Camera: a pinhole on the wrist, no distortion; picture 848 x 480 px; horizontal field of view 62.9 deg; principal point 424.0 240.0 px. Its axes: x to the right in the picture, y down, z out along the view. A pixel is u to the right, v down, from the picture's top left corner.
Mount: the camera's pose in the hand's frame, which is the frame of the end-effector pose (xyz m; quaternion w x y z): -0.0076 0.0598 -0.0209 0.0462 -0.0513 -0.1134 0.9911
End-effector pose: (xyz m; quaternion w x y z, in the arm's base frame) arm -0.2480 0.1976 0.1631 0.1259 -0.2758 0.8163 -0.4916
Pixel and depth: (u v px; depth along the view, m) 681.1 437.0 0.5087
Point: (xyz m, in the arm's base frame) 0.2242 -0.0235 0.0921
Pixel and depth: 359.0 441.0 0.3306
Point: -0.0611 -0.0352 0.1209
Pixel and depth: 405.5 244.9 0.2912
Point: -0.0943 0.0221 0.0403
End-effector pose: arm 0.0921 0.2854 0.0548 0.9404 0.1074 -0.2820 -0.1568
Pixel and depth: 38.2 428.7 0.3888
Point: -0.0189 0.0507 0.3751
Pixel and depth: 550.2 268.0 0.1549
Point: -0.0155 0.3111 0.1372
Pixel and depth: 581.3 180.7 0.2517
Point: -0.0980 0.3213 0.2010
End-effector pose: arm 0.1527 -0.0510 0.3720 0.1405 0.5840 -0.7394 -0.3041
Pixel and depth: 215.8 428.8 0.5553
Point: 0.0255 -0.0179 -0.1652
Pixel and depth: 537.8 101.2 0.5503
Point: -0.1463 0.2499 0.0172
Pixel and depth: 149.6 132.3 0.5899
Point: -0.2230 -0.0387 -0.1155
